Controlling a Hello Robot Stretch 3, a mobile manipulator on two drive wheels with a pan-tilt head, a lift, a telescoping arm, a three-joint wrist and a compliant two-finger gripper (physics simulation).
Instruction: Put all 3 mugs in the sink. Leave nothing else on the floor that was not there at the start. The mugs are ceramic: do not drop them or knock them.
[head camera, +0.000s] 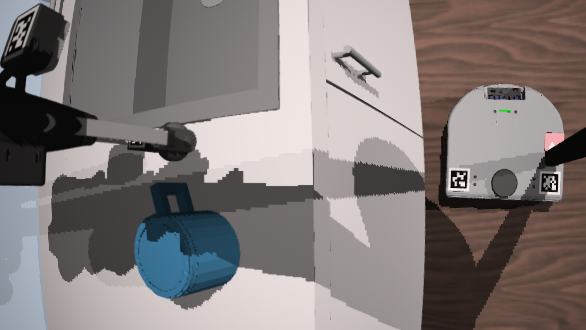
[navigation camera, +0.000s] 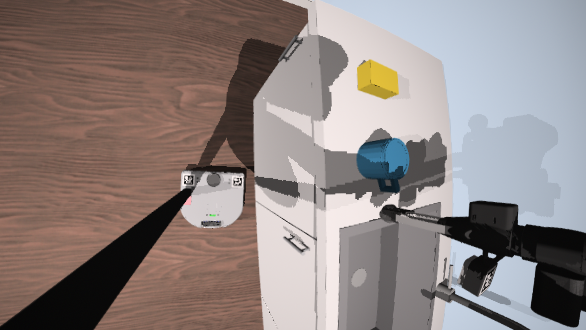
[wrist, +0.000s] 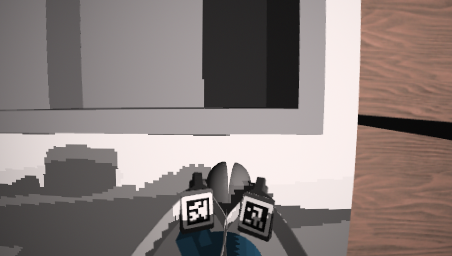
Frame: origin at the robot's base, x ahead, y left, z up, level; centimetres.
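Where they show: gripper, fingertip midpoint: (head camera: 185, 143) (navigation camera: 383, 211) (wrist: 229, 180); robot's base, link origin: (head camera: 502, 181) (navigation camera: 213, 179).
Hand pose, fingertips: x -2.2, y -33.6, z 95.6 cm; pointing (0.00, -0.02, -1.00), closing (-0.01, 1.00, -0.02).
Note:
Each offset is from my fingertips to the top centre of the thing. "pt": to the spot under its first point.
A blue mug @(dx +10.2, dy -0.6, dz +3.4 cm) (head camera: 215, 250) (navigation camera: 372, 159) (wrist: 242, 246) stands on the counter beside the sink, its handle toward the sink and its round end face up; in the wrist view part of it shows at the bottom edge. The grey sink (head camera: 269, 60) (navigation camera: 367, 250) (wrist: 312, 75) is set into the counter. My gripper (head camera: 175, 141) (navigation camera: 390, 212) (wrist: 229, 180) is shut, its fingertips together with no mug between them. It is over the counter strip between the sink and the mug, apart from the mug in the head view. The two other mugs do not show.
A yellow box @(dx +32.0, dy -0.9, dz -0.1 cm) (navigation camera: 377, 80) lies on the counter beyond the mug. A faucet (navigation camera: 445, 291) is at the sink's wall side. The cabinet front has a bar handle @(pt dx -12.9, dy +12.2, dz -19.1 cm) (head camera: 360, 61) (navigation camera: 296, 242). My base (head camera: 500, 135) (navigation camera: 212, 200) is on the wooden floor before the cabinet.

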